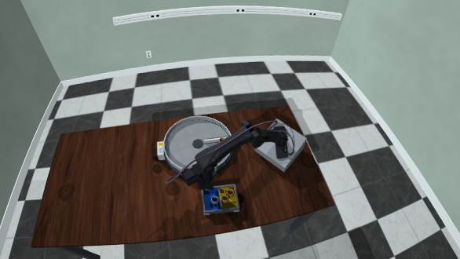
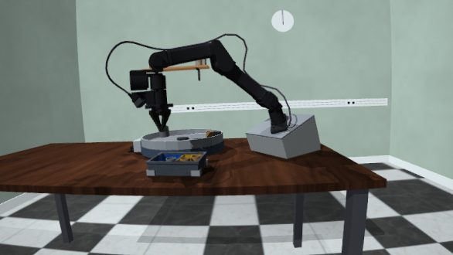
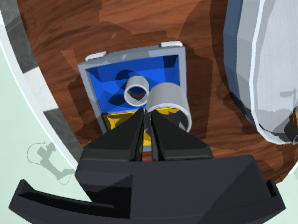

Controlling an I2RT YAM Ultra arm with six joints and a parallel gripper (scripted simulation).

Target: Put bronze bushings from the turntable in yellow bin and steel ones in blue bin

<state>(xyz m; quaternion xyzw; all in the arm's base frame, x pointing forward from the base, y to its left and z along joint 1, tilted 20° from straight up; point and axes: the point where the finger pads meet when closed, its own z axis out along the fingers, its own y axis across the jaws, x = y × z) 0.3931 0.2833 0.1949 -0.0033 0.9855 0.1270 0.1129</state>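
The blue bin is 14 cm below my hand, 2 cm to the left of it and 2 cm behind it. Round my hand: grey turntable: 34 cm to the right, 10 cm below, 9 cm ahead; then yellow bin: 14 cm below, 11 cm behind; then bin tray: 13 cm below, 7 cm behind, 1 cm to the left.
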